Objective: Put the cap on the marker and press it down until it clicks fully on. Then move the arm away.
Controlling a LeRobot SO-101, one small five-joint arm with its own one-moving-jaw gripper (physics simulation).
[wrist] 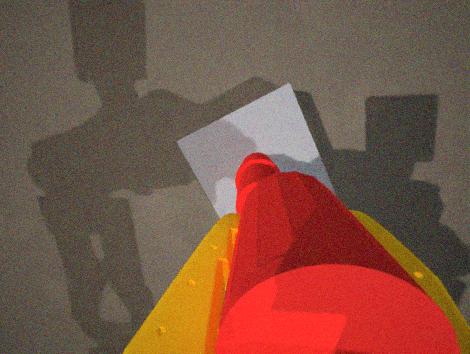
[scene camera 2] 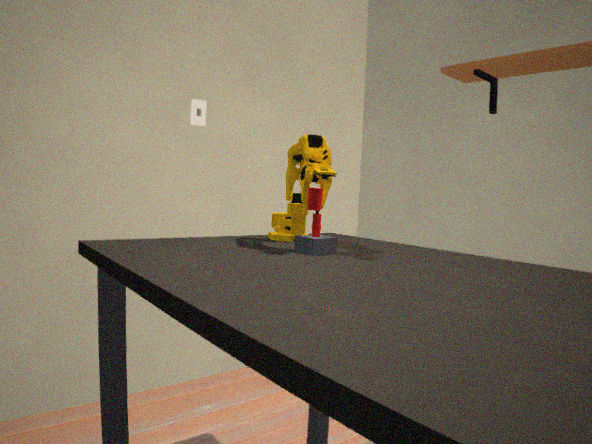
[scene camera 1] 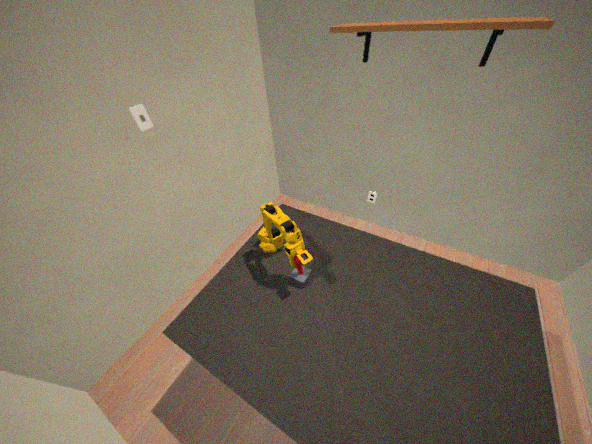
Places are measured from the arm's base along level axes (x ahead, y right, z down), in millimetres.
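Where they show: hand at its tool point: (wrist: 240, 228) (scene camera 2: 320, 206) (scene camera 1: 301, 262); arm's base at its link origin: (scene camera 2: 293, 240) (scene camera 1: 275, 245).
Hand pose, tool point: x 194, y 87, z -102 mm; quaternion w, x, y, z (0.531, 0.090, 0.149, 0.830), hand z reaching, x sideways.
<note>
Each offset is from my tool point to the top centre of the thing. Level surfaces: height alone.
The red cap {dx -5, dy +13, dz -41 mm} (scene camera 1: 298, 261) (scene camera 2: 315, 199) (wrist: 300, 220) is held roughly upright between the two yellow jaws of my gripper (scene camera 2: 315, 205) (wrist: 295, 215), which is shut on it. The red marker {dx -3, dy +6, dz +7 mm} (scene camera 2: 316, 225) (wrist: 255, 170) stands upright in a grey-blue block {dx -3, dy +6, dz +67 mm} (scene camera 1: 303, 278) (scene camera 2: 315, 245) (wrist: 265, 115). In scene camera 2, the cap's lower edge is right above the marker's dark tip, with the cap's middle slightly left of it. Most of the marker's red body shows below the cap. Whether cap and tip touch is too small to tell. In the wrist view, the marker's upper end shows beyond the cap's far end, toward its left side.
The block rests on the dark table {dz +102 mm} (scene camera 1: 375, 340) (scene camera 2: 400, 310), in front of the arm's base (scene camera 1: 270, 242) (scene camera 2: 285, 230). The arm's shadows fall on the table around the block. A wooden wall shelf (scene camera 1: 440, 25) (scene camera 2: 525, 60) is far off and high up.
</note>
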